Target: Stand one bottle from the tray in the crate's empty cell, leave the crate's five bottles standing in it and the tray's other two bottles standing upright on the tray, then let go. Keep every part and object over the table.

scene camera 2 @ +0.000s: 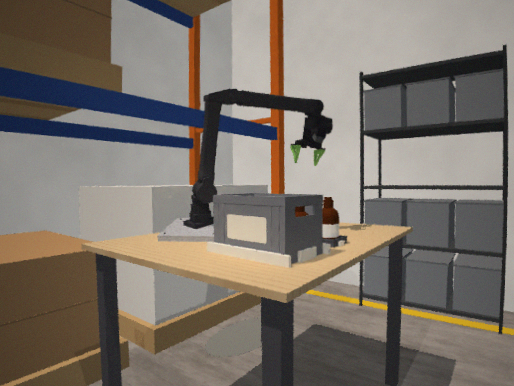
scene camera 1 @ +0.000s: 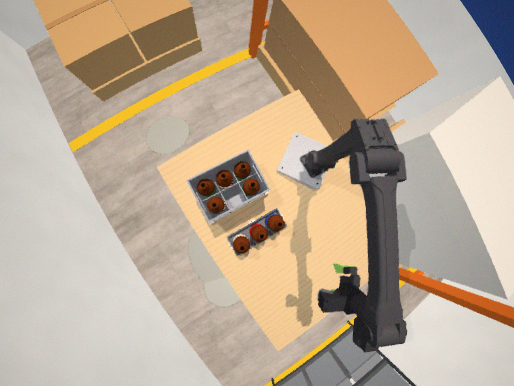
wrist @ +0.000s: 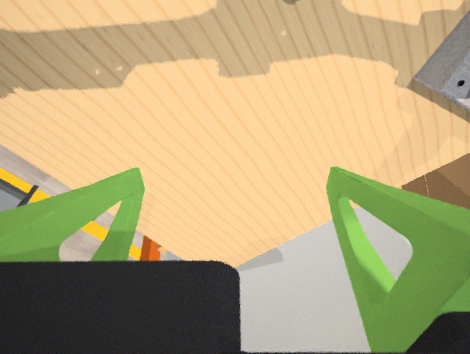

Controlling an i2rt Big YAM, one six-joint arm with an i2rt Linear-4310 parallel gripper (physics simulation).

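Frame: origin at the arm's base, x ahead, y left, z up, level; metres.
Where they show: gripper, between the fingertips: [scene camera 2: 305,164] [scene camera 1: 333,276] [wrist: 235,177]; arm's base, origin of its link: [scene camera 2: 201,223] [scene camera 1: 312,164].
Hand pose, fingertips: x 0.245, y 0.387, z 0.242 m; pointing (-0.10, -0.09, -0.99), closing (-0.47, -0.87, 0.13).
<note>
Each offset is from my fingertips to the top centre of the thing. "spot": to the spot under its first point. Level surfaces: height alone.
The grey crate @(dy -0.467, dx +0.170, dz -0.115 m) [scene camera 1: 239,206] [scene camera 2: 302,235] stands on the table with five brown bottles upright in its cells. Its empty cell @(spot: dy -0.402, dx +0.173, dz -0.282 m) [scene camera 1: 235,201] is in the row nearer the tray, between two bottles. The small dark tray [scene camera 1: 231,241] [scene camera 2: 341,241] lies beside the crate. It holds three upright brown bottles, with a white band @(spot: dy -0.236, dx +0.235, dz -0.141 m) [scene camera 1: 241,244], a red band @(spot: dy -0.240, dx +0.151, dz -0.140 m) [scene camera 1: 259,233] and a blue band @(spot: dy -0.243, dx +0.074, dz -0.144 m) [scene camera 1: 275,223]. My gripper [scene camera 1: 332,279] [scene camera 2: 306,162] [wrist: 235,177] is open and empty, high above the table, well apart from tray and crate. Neither shows in the wrist view.
The arm's base plate [scene camera 1: 291,162] [scene camera 2: 185,230] [wrist: 450,82] is on the table @(dz -0.290 m) [scene camera 1: 270,320] [scene camera 2: 165,250] [wrist: 235,125], near the crate. Large cartons [scene camera 1: 350,50] and a pale block [scene camera 2: 185,275] stand beyond the table. A shelf rack [scene camera 2: 361,165] stands behind it.
</note>
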